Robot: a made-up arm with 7 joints. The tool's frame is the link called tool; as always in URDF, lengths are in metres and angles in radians. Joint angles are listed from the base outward. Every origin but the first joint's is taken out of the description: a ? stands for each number. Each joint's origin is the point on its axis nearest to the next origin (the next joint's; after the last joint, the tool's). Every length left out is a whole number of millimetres.
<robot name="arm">
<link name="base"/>
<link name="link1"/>
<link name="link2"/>
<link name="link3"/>
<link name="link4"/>
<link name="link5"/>
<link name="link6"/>
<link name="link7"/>
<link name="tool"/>
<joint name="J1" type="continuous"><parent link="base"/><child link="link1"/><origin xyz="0 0 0" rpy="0 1.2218 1.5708"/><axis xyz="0 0 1"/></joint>
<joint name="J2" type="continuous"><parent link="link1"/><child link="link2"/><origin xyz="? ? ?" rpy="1.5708 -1.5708 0"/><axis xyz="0 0 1"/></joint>
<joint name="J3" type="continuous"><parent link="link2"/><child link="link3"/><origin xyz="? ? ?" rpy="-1.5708 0 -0.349"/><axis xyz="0 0 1"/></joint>
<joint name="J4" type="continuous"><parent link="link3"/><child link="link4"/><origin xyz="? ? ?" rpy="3.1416 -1.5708 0"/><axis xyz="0 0 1"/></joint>
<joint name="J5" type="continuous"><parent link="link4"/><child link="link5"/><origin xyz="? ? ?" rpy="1.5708 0 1.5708"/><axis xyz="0 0 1"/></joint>
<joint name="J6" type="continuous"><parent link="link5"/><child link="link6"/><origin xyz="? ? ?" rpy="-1.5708 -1.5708 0"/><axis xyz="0 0 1"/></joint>
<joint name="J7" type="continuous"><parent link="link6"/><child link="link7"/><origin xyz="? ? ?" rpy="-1.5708 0 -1.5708"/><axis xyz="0 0 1"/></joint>
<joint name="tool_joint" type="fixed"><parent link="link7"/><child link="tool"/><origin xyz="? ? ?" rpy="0 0 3.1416"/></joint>
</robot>
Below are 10 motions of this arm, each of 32 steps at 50 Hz.
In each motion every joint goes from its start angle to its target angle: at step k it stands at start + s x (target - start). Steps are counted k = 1, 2, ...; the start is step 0. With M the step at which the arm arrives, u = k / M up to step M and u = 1 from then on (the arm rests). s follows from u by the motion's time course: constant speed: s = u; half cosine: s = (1 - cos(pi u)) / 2; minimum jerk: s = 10 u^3 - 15 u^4 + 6 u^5.
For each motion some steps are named. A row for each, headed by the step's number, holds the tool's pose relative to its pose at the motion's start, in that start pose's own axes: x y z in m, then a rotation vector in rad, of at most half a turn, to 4 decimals.
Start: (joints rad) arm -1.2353 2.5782 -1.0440 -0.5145 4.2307 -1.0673 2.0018
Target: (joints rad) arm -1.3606 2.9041 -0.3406 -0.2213 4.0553 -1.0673 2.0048
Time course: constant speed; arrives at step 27
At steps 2, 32:
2: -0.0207 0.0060 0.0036 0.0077 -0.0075 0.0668
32: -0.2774 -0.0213 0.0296 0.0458 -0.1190 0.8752

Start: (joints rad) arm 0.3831 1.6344 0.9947 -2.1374 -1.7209 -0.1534 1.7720
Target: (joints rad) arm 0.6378 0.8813 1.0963 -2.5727 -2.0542 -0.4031 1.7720
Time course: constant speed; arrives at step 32
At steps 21, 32:
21: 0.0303 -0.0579 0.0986 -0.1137 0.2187 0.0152
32: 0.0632 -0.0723 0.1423 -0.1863 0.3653 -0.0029

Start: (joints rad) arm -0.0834 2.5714 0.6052 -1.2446 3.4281 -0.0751 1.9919
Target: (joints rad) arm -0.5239 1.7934 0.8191 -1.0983 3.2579 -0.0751 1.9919
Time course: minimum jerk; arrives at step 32
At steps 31, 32:
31: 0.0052 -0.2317 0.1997 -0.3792 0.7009 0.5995
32: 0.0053 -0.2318 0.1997 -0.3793 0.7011 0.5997

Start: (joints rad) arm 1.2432 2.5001 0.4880 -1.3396 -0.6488 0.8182 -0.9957
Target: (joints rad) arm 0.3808 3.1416 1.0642 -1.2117 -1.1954 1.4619 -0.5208
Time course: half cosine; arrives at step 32
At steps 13, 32:
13: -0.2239 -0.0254 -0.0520 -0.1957 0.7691 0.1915
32: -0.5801 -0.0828 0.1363 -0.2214 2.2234 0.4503

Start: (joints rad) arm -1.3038 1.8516 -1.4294 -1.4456 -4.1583 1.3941 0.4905
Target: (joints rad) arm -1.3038 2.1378 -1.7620 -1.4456 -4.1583 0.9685 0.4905
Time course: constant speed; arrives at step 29
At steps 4, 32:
4: -0.0030 0.0207 -0.0008 -0.0001 -0.0465 0.0537
32: -0.0480 0.1521 -0.0052 0.0310 -0.3466 0.3742

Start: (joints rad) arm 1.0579 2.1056 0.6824 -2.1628 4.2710 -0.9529 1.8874
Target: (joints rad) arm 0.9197 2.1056 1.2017 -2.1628 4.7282 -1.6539 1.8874
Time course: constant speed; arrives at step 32
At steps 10, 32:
10: -0.0127 0.0301 0.0454 -0.0589 0.0311 0.0688
32: -0.0239 0.0648 0.1623 -0.1856 0.0319 0.1374

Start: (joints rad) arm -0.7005 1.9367 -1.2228 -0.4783 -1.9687 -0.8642 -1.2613
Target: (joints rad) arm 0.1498 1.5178 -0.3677 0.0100 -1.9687 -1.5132 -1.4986
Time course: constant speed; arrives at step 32
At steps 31, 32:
31: -0.0051 0.1601 -0.1126 1.0551 -0.1772 -0.0363
32: -0.0007 0.1693 -0.1162 1.0972 -0.1829 -0.0293

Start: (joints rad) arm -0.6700 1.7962 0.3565 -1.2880 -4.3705 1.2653 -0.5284
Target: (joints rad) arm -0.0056 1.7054 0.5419 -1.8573 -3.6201 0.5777 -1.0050
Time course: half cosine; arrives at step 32
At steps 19, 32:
19: -0.0436 -0.0613 -0.0938 -0.3278 -0.2926 -0.1235
32: -0.0819 -0.1023 -0.1271 -0.4207 -0.4133 -0.0194

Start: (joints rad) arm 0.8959 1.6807 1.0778 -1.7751 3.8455 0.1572 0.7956
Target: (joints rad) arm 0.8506 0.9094 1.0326 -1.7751 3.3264 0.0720 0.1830
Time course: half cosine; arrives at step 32
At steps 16, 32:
16: 0.0477 -0.0403 0.1212 -0.3440 -0.1210 -0.3973
32: 0.1066 -0.0272 0.2424 -0.6126 -0.4170 -0.7286

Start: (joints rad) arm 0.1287 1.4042 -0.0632 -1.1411 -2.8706 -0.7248 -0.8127
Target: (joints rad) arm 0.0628 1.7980 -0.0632 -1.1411 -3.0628 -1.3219 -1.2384
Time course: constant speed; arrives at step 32
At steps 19, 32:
19: 0.0543 -0.0845 0.0302 0.0689 -0.4553 -0.3419
32: 0.0876 -0.1392 0.0634 0.1736 -0.7776 -0.4886

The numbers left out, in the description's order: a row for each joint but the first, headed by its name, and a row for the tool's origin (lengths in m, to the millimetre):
J2: 0 0 0
J3: -0.092 -0.252 0
J4: 0 -0.03 0
J5: -0.267 -0.032 0
J6: 0 0 0
J7: 0 0 0
tool: 0 0 0

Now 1 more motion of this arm.
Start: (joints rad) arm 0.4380 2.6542 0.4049 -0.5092 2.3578 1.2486 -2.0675
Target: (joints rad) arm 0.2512 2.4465 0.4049 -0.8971 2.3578 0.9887 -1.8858
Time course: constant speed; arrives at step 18
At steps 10, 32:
10: -0.0052 -0.0228 -0.0185 0.1034 -0.0932 0.0845
32: -0.0005 -0.0402 -0.0322 0.1937 -0.1863 0.1524

